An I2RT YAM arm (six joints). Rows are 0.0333 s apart.
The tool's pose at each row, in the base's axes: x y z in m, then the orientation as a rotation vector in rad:
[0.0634 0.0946 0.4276 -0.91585 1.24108 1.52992]
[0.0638 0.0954 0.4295 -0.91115 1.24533 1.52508]
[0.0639 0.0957 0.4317 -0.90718 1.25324 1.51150]
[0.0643 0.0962 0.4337 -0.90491 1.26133 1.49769]
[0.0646 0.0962 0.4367 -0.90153 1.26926 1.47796]
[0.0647 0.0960 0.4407 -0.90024 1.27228 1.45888]
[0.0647 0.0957 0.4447 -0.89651 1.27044 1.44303]
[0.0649 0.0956 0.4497 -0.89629 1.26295 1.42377]
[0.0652 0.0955 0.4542 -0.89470 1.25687 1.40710]
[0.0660 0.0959 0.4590 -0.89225 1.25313 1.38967]
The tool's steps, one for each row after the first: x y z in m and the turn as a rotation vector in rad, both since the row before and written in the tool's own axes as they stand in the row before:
[-0.0017 0.0001 0.0012 0.00671 -0.00035 0.00010]
[-0.0020 0.0005 0.0008 0.01287 0.00277 -0.00402]
[-0.0019 0.0002 0.0009 0.01223 0.00405 -0.00443]
[-0.0029 0.0006 0.0006 0.01628 0.00362 -0.00823]
[-0.0038 0.0010 0.0006 0.01317 0.00206 -0.01097]
[-0.0038 0.0011 0.0004 0.01081 -0.00260 -0.01080]
[-0.0048 0.0011 0.0008 0.00918 -0.00357 -0.01712]
[-0.0044 0.0008 0.0007 0.00880 -0.00368 -0.01424]
[-0.0047 0.0004 0.0013 0.01049 -0.00265 -0.01327]

